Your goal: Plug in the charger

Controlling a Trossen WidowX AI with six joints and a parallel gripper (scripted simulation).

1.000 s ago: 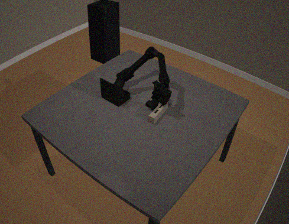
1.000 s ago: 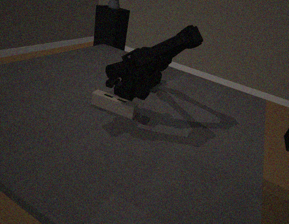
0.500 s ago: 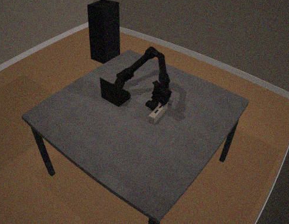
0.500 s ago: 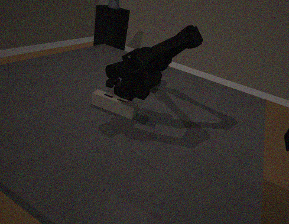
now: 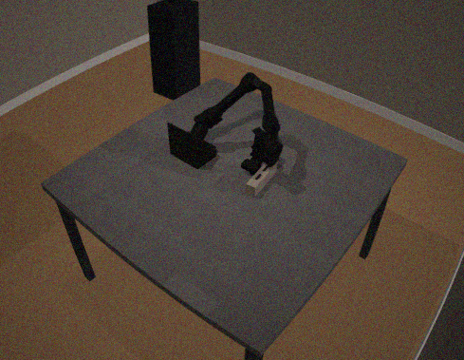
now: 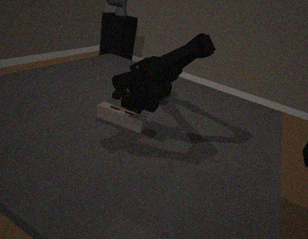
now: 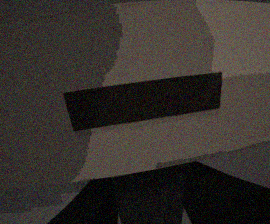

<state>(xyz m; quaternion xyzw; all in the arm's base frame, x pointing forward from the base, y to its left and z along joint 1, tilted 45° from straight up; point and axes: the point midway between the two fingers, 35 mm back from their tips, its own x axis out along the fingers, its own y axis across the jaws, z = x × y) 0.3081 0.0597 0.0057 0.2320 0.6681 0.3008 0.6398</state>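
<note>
Right now the dark charger is 2 cm ahead of my gripper tip and 1 cm above it.
</note>
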